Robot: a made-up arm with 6 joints.
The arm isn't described. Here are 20 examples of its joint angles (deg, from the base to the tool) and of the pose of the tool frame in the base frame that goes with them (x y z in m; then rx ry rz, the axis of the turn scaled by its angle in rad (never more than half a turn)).
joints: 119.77 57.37 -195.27 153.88 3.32 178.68
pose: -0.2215 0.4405 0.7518 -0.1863 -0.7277 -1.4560
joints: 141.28 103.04 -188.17 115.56 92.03 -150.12
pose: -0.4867 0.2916 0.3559 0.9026 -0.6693 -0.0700
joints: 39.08 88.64 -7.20 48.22 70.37 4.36
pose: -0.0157 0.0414 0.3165 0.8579 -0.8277 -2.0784
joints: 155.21 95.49 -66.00 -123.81 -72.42 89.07
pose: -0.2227 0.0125 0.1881 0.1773 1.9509 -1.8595
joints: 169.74 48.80 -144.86 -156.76 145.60 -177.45
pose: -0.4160 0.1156 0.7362 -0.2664 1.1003 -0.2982
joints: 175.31 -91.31 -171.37 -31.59 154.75 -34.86
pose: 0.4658 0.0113 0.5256 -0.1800 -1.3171 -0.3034
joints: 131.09 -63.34 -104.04 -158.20 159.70 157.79
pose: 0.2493 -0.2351 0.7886 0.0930 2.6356 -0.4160
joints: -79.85 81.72 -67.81 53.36 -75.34 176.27
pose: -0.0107 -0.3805 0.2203 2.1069 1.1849 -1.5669
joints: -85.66 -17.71 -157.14 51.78 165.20 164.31
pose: 0.0643 0.0247 0.8745 0.4761 2.8891 -0.0312
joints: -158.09 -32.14 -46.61 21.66 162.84 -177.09
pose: -0.0120 -0.0393 0.6491 2.1876 0.6693 2.1054
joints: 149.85 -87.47 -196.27 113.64 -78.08 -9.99
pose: 0.4403 -0.1555 0.4451 0.7505 1.3629 2.0717
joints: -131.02 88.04 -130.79 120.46 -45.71 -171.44
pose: -0.3654 -0.2824 0.2075 1.8234 -1.9897 -0.9047
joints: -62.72 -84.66 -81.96 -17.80 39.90 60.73
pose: -0.1243 0.2387 0.8232 0.5086 -1.1588 2.5069
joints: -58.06 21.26 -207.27 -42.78 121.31 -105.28
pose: 0.0304 -0.1832 0.9085 2.0451 0.0373 -0.2112
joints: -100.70 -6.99 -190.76 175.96 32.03 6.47
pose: 0.0196 0.1078 1.0197 -0.7936 -0.5727 -1.6008
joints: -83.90 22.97 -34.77 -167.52 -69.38 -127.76
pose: 0.0385 -0.1558 0.4960 -0.6960 2.3470 1.2345
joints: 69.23 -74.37 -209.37 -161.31 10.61 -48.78
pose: -0.2177 -0.5300 0.4865 1.5676 -1.2734 0.4939
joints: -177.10 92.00 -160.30 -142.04 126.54 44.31
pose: -0.5513 0.0370 0.3949 -0.5905 -0.6123 -2.5377
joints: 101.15 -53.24 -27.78 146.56 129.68 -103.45
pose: -0.0597 0.0026 0.7517 0.6226 -0.4146 0.2050
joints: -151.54 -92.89 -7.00 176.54 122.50 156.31
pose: 0.1073 0.0510 0.6506 -0.2708 0.6912 0.0915
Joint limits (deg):
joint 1: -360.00..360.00
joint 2: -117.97..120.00
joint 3: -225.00..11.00
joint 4: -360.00..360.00
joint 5: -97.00..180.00
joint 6: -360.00..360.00
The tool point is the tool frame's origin. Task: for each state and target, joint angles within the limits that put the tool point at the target. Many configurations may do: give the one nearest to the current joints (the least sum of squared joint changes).
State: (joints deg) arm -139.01 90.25 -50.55 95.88 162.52 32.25
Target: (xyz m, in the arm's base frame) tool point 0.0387 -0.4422 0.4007
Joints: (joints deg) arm -96.79 60.28 -83.58 110.26 151.50 32.25
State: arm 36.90 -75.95 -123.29 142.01 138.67 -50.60
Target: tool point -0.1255 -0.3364 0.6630
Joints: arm 77.85 -81.60 -87.61 127.04 180.00 -50.60
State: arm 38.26 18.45 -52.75 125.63 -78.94 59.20
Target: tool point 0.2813 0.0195 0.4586
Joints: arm 21.36 37.00 -51.95 122.67 -70.17 59.20
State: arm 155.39 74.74 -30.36 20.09 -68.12 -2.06
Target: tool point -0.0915 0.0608 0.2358
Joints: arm 160.42 86.60 4.30 14.68 -56.82 -2.06
